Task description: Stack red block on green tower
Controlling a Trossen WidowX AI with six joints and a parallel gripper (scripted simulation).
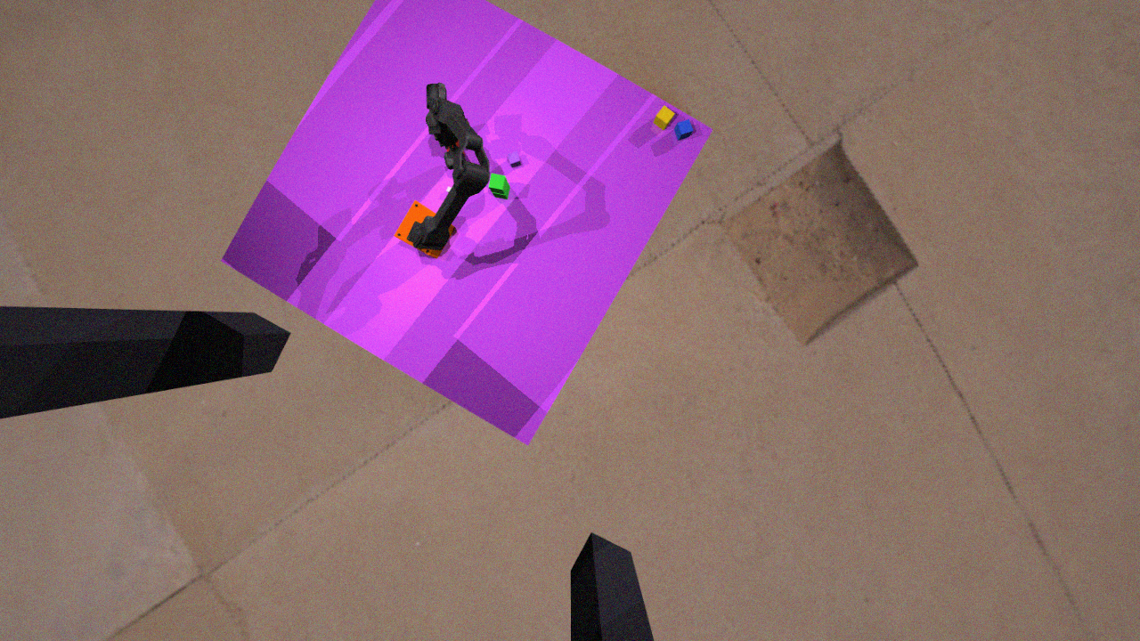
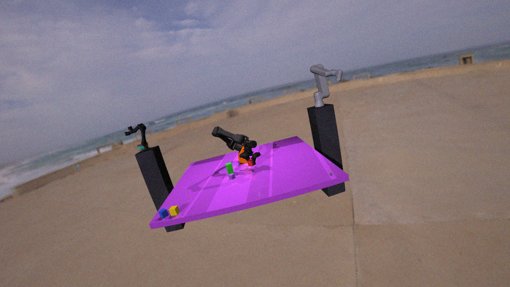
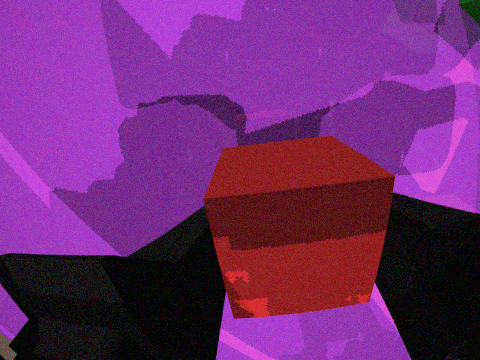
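Now: the small purple block 70 mm ahead of my gripper tip, 180 mm to the right of it and 30 mm below it. From my gripper tip the other things lie so: yellow block: 440 mm ahead, 580 mm to the right, 20 mm below; tiny white cube: 120 mm behind, 30 mm to the right, 40 mm below; red block: 20 mm above.
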